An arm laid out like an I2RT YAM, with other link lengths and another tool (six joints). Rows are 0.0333 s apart.
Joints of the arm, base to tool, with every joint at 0 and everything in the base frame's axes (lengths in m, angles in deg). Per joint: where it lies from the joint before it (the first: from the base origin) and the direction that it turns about. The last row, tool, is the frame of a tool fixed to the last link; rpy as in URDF.
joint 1: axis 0 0 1 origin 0 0 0.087
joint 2: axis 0 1 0 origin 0.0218 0.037 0.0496
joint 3: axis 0 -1 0 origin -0.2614 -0.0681 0
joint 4: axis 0 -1 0 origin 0.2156 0.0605 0.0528
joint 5: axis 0 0 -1 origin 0.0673 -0.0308 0.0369
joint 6: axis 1 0 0 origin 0.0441 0 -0.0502
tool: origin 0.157 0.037 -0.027 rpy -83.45 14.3 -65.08
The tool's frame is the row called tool.
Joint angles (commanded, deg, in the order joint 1, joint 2, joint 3, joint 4, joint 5, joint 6), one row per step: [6.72 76.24 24.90 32.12 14.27 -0.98]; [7.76 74.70 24.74 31.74 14.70 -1.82]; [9.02 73.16 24.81 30.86 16.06 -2.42]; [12.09 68.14 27.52 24.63 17.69 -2.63]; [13.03 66.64 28.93 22.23 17.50 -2.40]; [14.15 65.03 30.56 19.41 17.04 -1.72]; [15.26 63.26 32.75 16.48 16.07 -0.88]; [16.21 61.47 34.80 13.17 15.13 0.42]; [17.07 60.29 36.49 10.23 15.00 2.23]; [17.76 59.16 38.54 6.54 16.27 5.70]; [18.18 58.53 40.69 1.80 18.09 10.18]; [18.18 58.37 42.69 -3.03 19.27 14.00]
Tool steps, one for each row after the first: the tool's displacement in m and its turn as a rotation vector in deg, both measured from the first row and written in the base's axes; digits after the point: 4 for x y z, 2 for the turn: [-0.0021 0.0047 0.0063 -0.80 -0.90 0.89]; [-0.0043 0.0075 0.0124 -1.68 -1.60 1.04]; [-0.0094 0.0209 0.0371 -2.06 -3.15 2.59]; [-0.0107 0.0276 0.0469 -1.66 -3.69 3.63]; [-0.0131 0.0365 0.0577 -0.76 -4.17 4.99]; [-0.0152 0.0473 0.0736 0.58 -5.20 6.78]; [-0.0194 0.0566 0.0872 2.25 -5.75 8.27]; [-0.0230 0.0625 0.0963 4.05 -5.75 8.76]; [-0.0260 0.0629 0.1059 6.94 -5.55 7.26]; [-0.0293 0.0595 0.1096 10.20 -4.18 4.55]; [-0.0328 0.0552 0.1086 12.70 -2.14 2.05]
